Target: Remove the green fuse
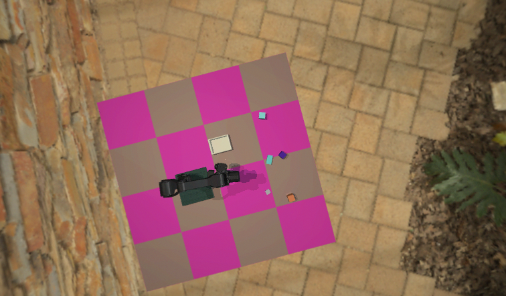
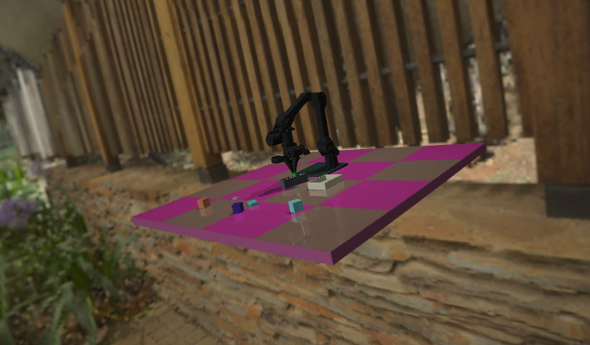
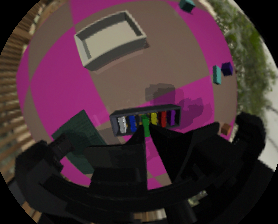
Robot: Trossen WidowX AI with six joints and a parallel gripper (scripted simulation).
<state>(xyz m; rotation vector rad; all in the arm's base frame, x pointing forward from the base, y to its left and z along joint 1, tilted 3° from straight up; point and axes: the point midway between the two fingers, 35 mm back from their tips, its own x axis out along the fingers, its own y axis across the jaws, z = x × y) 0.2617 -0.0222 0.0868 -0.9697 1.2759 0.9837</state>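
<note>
Now: gripper tip 190 mm to the right of the beige tray and 50 mm above it. Round my gripper tip: green fuse: 10 mm below.
</note>
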